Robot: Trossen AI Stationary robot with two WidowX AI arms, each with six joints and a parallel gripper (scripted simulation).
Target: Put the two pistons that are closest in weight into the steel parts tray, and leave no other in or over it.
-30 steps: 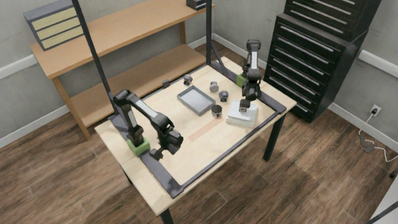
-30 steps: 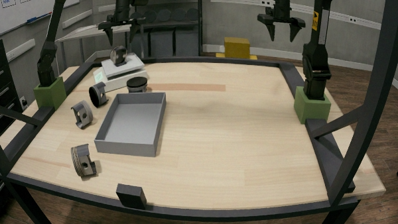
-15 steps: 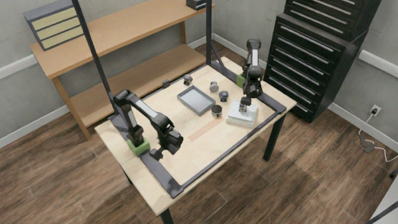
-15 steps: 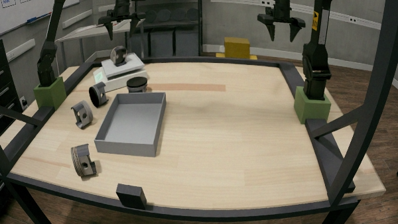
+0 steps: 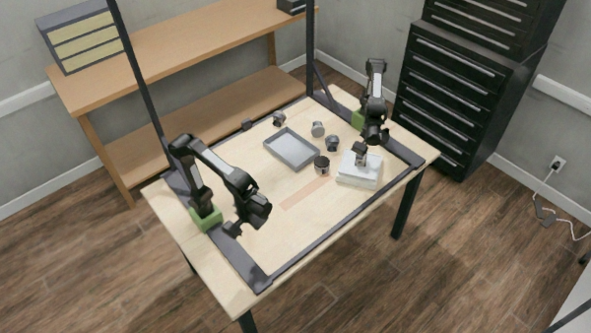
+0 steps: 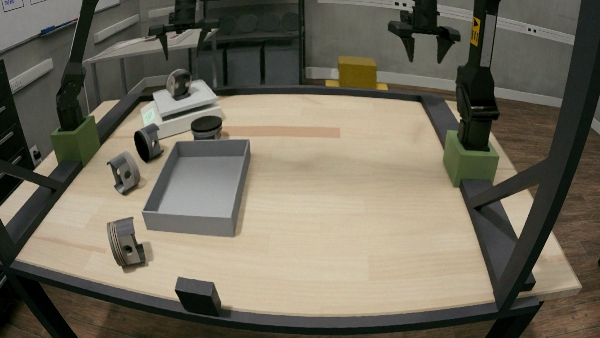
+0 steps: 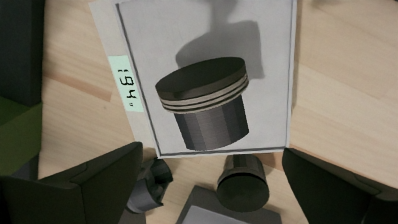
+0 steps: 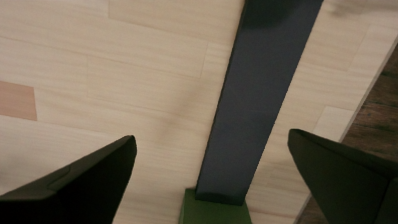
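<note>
My left hand is 150 mm above the grey pan, 10 mm to the right of it and 10 mm past it. The rest, counted from my left hand: white scale: 160 mm below, 20 mm to the left, 10 mm behind; then steel parts tray: 320 mm behind, 190 mm below, 140 mm to the right.
</note>
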